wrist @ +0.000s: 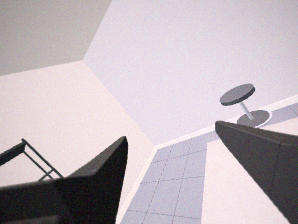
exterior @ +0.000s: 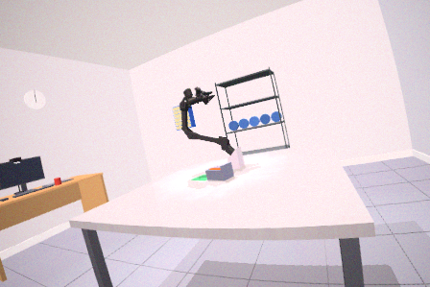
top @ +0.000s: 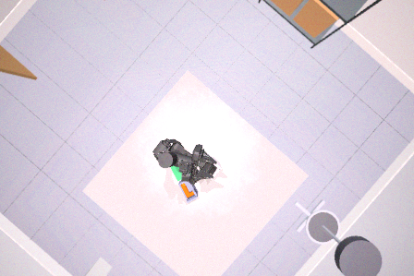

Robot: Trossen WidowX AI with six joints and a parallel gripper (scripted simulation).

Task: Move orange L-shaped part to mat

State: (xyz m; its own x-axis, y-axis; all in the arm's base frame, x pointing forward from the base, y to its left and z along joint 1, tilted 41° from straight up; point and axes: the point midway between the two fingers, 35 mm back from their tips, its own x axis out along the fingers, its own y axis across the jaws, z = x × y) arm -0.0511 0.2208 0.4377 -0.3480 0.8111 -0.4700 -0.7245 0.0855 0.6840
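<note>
The orange L-shaped part lies 38 cm ahead of my gripper tip, 5 cm to the left of it and 52 cm below it. Round my gripper tip: green mat: 30 cm ahead, 10 cm to the right, 59 cm below.
</note>
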